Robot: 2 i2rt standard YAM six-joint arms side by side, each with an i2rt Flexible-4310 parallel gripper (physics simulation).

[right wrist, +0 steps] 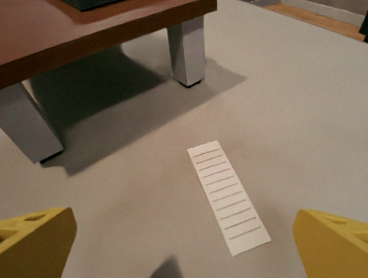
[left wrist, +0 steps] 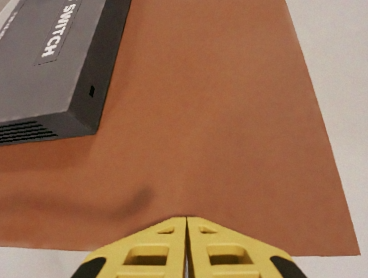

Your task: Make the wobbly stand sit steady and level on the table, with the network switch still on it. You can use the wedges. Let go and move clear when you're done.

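Frame: origin at the left arm's base, x right, y down, z ahead, level; metres.
Seen in the pictures: left gripper, between the fingertips: (left wrist: 186, 227); right gripper, between the fingertips: (right wrist: 185, 219).
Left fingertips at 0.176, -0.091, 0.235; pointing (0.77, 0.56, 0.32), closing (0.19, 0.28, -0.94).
A point is followed by its place in that frame, as x, y, z.
The stand's brown top (left wrist: 215, 115) @(0.236, -0.078, 0.233) (right wrist: 100, 27) @(0.570, -0.078, 0.351) fills much of the left wrist view, and its edge shows at the upper left of the right wrist view. The dark grey network switch (left wrist: 45, 85) @(0.240, -0.106, 0.331) (right wrist: 87, 3) @(0.503, -0.085, 0.354) lies on it. Two grey legs (right wrist: 187, 52) @(0.554, -0.026, 0.436) (right wrist: 30, 125) @(0.581, -0.023, 0.266) show under the top in the right wrist view. A white wedge with lines across it (right wrist: 227, 197) @(0.704, 0.018, 0.384) lies on the table in front of them. My left gripper (left wrist: 186, 227) @(0.176, -0.091, 0.235) is shut with its fingertips together, above the near part of the stand's top. My right gripper (right wrist: 185, 219) @(0.730, -0.044, 0.340) is open, its fingers wide apart either side of the wedge's lower end.
The pale grey table (left wrist: 335, 65) @(0.363, 0.023, 0.140) (right wrist: 290, 115) @(0.659, 0.023, 0.499) surrounds the stand. The stand casts a dark shadow beneath itself. A strip of wooden floor (right wrist: 315, 20) shows past the table's far edge, and a dark object (right wrist: 365, 27) shows at the right wrist view's right border.
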